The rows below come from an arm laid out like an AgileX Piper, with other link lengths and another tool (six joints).
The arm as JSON. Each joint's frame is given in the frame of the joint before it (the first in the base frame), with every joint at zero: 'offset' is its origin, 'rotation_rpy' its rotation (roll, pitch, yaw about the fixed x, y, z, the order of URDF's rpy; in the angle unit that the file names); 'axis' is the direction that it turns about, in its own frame. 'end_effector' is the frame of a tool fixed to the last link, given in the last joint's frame.
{
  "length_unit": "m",
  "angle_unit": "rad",
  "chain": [
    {
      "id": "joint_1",
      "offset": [
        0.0,
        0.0,
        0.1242
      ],
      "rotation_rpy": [
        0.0,
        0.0,
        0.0
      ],
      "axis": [
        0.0,
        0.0,
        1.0
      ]
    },
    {
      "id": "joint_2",
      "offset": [
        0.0,
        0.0,
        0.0
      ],
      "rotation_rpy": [
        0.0,
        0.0,
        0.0
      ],
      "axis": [
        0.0,
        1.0,
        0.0
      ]
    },
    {
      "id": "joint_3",
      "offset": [
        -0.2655,
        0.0,
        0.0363
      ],
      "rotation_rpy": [
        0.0,
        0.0,
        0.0
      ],
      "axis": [
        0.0,
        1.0,
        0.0
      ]
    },
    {
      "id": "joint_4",
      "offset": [
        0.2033,
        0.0,
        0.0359
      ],
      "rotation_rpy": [
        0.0,
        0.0,
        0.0
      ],
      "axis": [
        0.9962,
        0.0,
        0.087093
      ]
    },
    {
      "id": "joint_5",
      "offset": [
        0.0,
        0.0,
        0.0
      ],
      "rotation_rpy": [
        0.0,
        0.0,
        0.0
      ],
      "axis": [
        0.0,
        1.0,
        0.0
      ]
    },
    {
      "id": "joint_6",
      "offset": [
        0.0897,
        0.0,
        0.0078
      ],
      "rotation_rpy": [
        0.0,
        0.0,
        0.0
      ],
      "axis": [
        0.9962,
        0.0,
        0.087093
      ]
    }
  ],
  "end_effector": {
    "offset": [
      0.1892,
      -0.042,
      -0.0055
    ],
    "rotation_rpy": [
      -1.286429,
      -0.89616,
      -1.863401
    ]
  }
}
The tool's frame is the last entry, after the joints.
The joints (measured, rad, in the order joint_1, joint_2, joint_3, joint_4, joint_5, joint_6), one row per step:
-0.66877 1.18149 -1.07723 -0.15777 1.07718 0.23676
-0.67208 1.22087 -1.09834 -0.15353 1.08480 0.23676
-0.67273 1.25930 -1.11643 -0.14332 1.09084 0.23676
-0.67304 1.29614 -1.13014 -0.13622 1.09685 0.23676
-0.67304 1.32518 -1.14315 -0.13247 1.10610 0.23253
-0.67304 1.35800 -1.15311 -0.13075 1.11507 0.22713
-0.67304 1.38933 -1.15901 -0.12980 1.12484 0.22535
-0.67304 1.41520 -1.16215 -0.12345 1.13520 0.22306
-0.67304 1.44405 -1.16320 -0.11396 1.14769 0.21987
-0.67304 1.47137 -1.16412 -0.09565 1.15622 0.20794
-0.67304 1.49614 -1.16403 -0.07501 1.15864 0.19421
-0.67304 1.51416 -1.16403 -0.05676 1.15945 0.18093
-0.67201 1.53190 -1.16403 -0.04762 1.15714 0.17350
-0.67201 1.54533 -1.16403 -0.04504 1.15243 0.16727
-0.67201 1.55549 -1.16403 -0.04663 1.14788 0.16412
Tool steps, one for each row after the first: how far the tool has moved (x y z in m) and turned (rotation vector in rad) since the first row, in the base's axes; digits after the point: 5 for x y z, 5 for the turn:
0.00291 -0.00212 -0.00413 0.01933 0.01760 -0.00460
0.00700 -0.00240 -0.00945 0.04365 0.03189 -0.00653
0.00972 -0.00246 -0.01558 0.06723 0.05030 -0.00818
0.01106 -0.00262 -0.02001 0.08472 0.06927 -0.00604
0.01144 -0.00271 -0.02609 0.10448 0.09499 -0.00276
0.01051 -0.00187 -0.03293 0.12662 0.12251 -0.00285
0.00959 0.00072 -0.03943 0.15157 0.14518 -0.00284
0.00803 0.00484 -0.04728 0.18329 0.17176 -0.00263
0.00862 0.00994 -0.05491 0.21698 0.19116 0.00554
0.01065 0.01473 -0.06196 0.24754 0.20327 0.01579
0.01282 0.01867 -0.06712 0.27107 0.20984 0.02596
0.01435 0.02059 -0.07171 0.28644 0.21798 0.03261
0.01532 0.02049 -0.07496 0.29288 0.22463 0.03812
0.01568 0.01958 -0.07726 0.29473 0.23076 0.04129

